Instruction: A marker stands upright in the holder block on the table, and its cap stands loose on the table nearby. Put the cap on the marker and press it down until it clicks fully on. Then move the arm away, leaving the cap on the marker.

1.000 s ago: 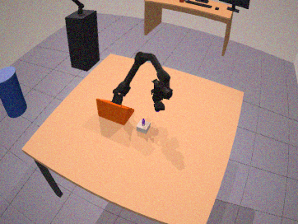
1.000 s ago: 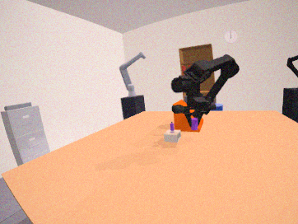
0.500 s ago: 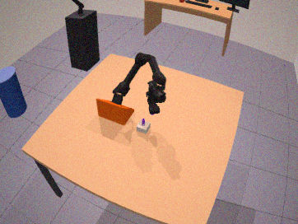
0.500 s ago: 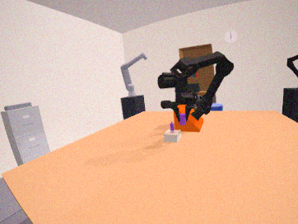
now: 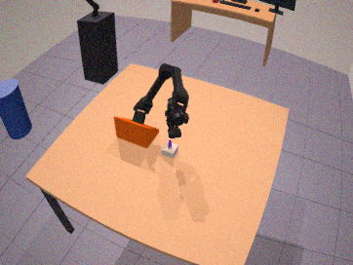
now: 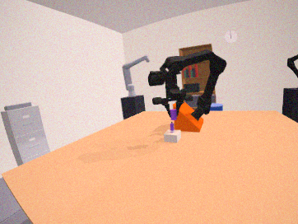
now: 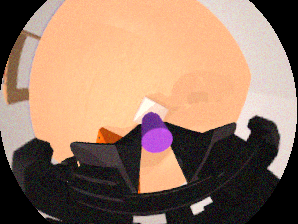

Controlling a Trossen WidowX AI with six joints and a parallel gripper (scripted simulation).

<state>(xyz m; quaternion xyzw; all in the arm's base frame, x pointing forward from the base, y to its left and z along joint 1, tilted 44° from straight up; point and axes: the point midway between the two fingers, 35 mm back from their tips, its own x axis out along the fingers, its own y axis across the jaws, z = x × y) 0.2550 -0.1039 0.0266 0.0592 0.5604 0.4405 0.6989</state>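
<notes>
Right now the holder block is 1 cm behind my gripper tip, 1 cm to the right of it and 10 cm below it. The rest, counted from my gripper tip: purple cap 1 cm above.
</notes>
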